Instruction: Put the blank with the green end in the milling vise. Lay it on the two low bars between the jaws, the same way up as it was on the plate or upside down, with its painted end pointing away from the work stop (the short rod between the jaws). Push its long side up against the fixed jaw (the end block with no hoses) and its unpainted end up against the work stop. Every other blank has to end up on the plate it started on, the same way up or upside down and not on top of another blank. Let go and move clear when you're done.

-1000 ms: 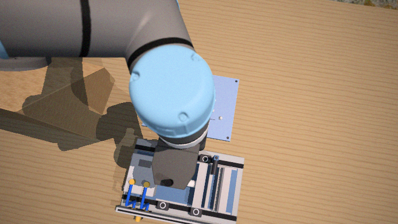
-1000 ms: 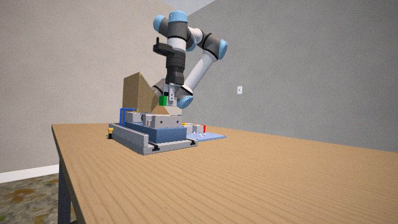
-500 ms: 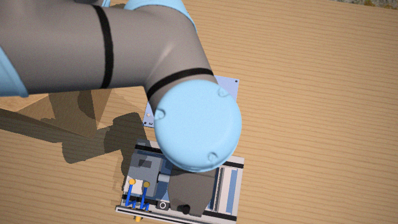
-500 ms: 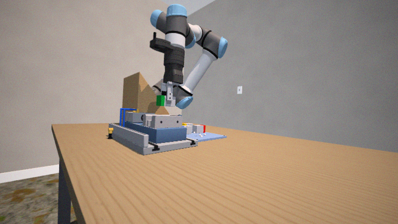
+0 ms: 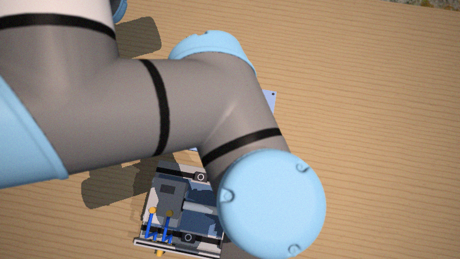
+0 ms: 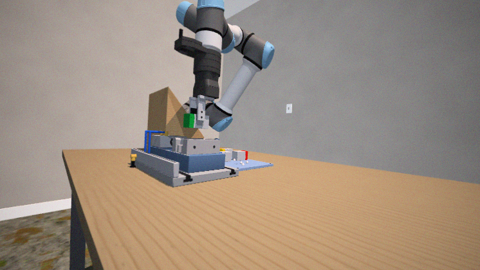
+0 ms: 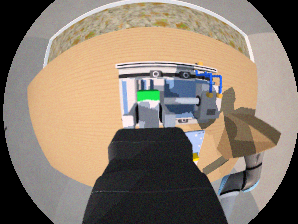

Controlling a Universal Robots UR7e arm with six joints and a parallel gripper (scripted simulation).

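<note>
Right now the fixed jaw is 80 mm below my hand and 30 mm ahead of it. The rest, counted from my hand: work stop rod 70 mm below, 50 mm to the left; then hose block 160 mm behind, 80 mm below; then green-ended blank 20 mm below.
</note>
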